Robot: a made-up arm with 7 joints. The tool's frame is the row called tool.
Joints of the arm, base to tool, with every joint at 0 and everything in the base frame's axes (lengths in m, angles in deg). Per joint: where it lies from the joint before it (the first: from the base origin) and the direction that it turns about. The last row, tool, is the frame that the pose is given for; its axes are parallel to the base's.
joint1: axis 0 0 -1 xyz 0 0 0.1
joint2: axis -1 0 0 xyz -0.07 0.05 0.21
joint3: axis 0 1 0 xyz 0.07 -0.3 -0.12
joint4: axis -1 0 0 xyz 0.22 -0.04 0.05
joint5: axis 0 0 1 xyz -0.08 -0.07 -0.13
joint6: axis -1 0 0 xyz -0.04 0.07 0.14
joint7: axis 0 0 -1 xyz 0.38 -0.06 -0.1
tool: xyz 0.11 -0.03 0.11
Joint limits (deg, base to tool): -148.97..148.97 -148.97..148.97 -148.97..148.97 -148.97..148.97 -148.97..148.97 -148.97..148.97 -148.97..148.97
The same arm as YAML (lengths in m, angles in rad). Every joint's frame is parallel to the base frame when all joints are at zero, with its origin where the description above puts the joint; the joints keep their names.
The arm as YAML. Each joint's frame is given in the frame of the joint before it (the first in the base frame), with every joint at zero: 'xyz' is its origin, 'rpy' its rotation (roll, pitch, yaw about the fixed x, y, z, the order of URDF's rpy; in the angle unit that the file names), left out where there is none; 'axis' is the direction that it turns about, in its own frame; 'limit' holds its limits. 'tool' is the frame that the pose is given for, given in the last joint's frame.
units:
  length: m
  angle: rad
joints:
  - name: joint1
    type: revolute
    origin:
      xyz: [0.0, 0.0, 0.1]
    axis: "-z"
    limit:
      lower: -2.6
      upper: 2.6
  - name: joint2
    type: revolute
    origin:
      xyz: [-0.07, 0.05, 0.21]
    axis: "-x"
    limit:
      lower: -2.6
      upper: 2.6
  - name: joint3
    type: revolute
    origin:
      xyz: [0.07, -0.3, -0.12]
    axis: "+y"
    limit:
      lower: -2.6
      upper: 2.6
  - name: joint4
    type: revolute
    origin:
      xyz: [0.22, -0.04, 0.05]
    axis: "-x"
    limit:
      lower: -2.6
      upper: 2.6
  - name: joint5
    type: revolute
    origin:
      xyz: [-0.08, -0.07, -0.13]
    axis: "+z"
    limit:
      lower: -2.6
      upper: 2.6
  - name: joint6
    type: revolute
    origin:
      xyz: [-0.04, 0.07, 0.14]
    axis: "-x"
    limit:
      lower: -2.6
      upper: 2.6
  - name: joint7
    type: revolute
    origin:
      xyz: [0.38, -0.06, -0.1]
    axis: "-z"
    limit:
      lower: -2.6
      upper: 2.6
tool:
  origin:
    xyz: [0.11, -0.03, 0.11]

